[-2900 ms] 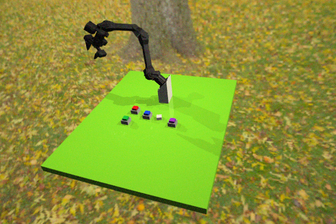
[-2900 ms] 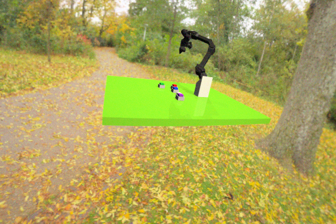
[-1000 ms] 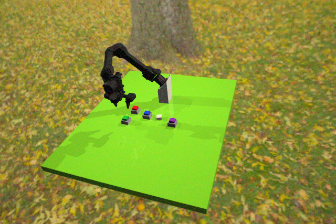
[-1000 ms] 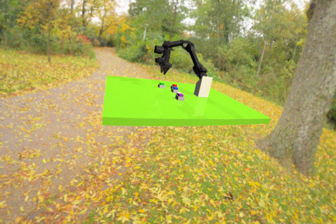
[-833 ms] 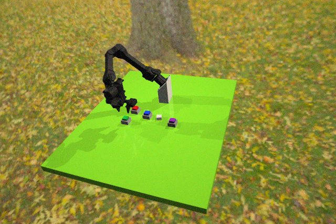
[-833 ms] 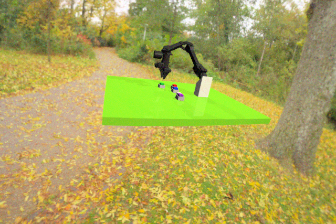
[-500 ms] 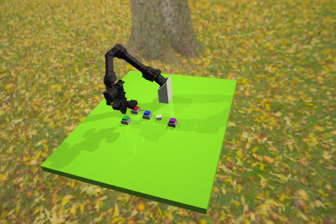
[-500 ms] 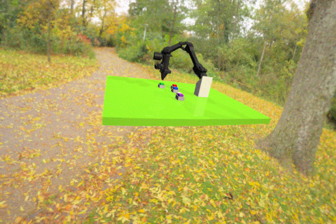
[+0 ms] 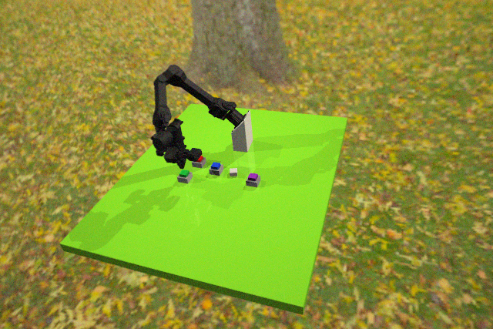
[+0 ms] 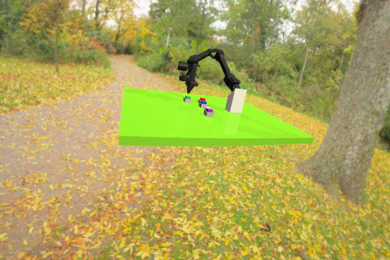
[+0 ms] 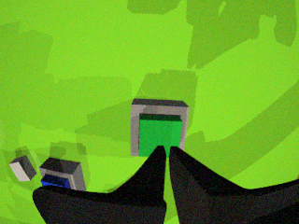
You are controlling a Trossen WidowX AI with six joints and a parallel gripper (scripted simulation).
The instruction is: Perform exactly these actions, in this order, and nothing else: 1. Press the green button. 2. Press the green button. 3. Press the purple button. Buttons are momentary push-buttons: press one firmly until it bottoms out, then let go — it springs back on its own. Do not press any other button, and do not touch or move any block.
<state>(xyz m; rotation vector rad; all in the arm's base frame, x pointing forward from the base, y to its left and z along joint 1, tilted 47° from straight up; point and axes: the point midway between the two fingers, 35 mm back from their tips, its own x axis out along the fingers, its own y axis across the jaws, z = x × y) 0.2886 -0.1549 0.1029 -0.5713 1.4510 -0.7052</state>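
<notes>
My gripper tip is 30 mm above the green button. The rest, counted from my gripper tip: red button (110 mm behind, 20 mm to the left, 30 mm below); then blue button (70 mm behind, 120 mm to the left, 30 mm below); then small white block (70 mm behind, 200 mm to the left, 50 mm below).
</notes>
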